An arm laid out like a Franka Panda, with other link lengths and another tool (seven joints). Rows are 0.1 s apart.
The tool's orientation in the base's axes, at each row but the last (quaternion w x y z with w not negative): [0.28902, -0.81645, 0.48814, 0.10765]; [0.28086, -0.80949, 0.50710, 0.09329]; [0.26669, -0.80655, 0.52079, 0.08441]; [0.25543, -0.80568, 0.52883, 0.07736]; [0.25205, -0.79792, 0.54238, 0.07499]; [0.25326, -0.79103, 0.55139, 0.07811]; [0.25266, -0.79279, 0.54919, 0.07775]
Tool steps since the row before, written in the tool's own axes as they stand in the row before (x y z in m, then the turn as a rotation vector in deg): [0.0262, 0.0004, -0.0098, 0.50, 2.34, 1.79]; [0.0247, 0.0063, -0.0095, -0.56, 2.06, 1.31]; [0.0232, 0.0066, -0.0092, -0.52, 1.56, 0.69]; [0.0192, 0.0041, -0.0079, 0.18, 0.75, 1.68]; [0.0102, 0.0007, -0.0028, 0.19, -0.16, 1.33]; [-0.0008, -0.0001, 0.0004, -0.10, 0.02, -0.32]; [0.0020, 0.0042, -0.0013, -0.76, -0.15, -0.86]
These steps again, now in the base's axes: [0.0117, -0.0251, -0.0042, -1.57, -0.17, -2.54]; [0.0048, -0.0263, -0.0052, -1.89, 0.47, -1.58]; [0.0031, -0.0253, -0.0041, -1.51, 0.28, -0.90]; [0.0034, -0.0208, -0.0022, -0.35, 0.45, -1.76]; [0.0030, -0.0100, -0.0018, 0.43, 0.53, -1.17]; [-0.0002, 0.0009, 0.0000, -0.11, -0.08, 0.31]; [-0.0033, -0.0034, -0.0010, -0.29, 0.25, 1.09]
